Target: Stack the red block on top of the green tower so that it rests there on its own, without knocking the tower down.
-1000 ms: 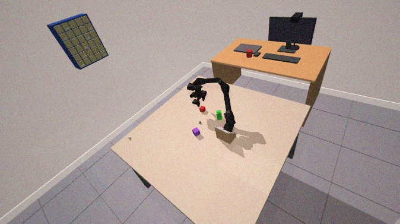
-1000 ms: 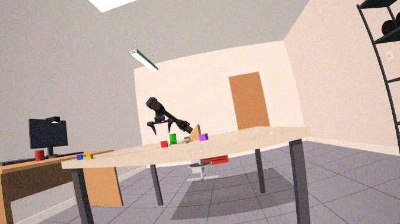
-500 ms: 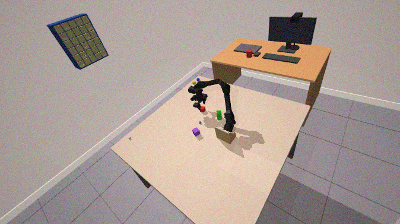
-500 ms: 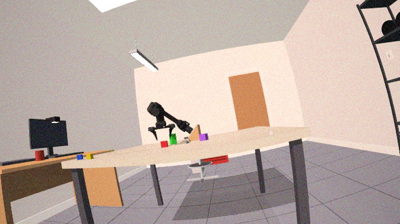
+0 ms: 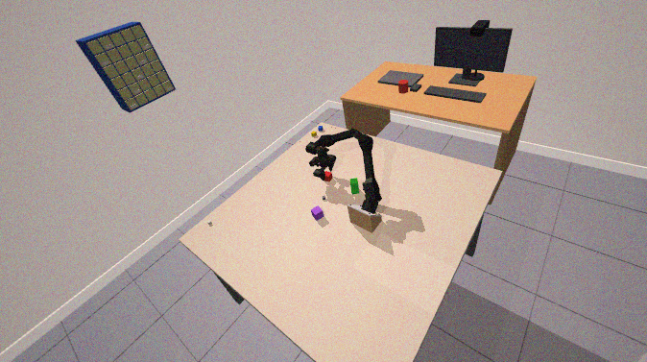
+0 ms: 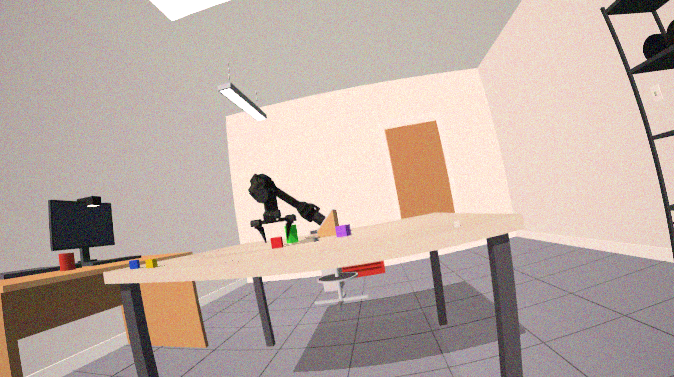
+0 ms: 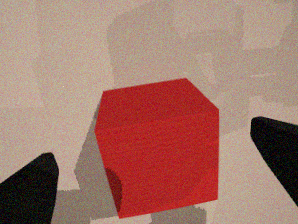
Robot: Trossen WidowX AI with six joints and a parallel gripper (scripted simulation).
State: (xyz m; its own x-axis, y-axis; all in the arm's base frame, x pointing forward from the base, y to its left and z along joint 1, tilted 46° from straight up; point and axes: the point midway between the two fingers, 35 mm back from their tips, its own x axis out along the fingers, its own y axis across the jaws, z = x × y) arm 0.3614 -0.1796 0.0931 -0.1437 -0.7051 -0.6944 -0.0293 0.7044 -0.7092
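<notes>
The red block is right at my gripper tip. Round my gripper tip: blue block (340 mm ahead, 460 mm to the right, 10 mm below); yellow block (350 mm ahead, 380 mm to the right, 10 mm below); purple block (100 mm behind, 270 mm to the left).
</notes>
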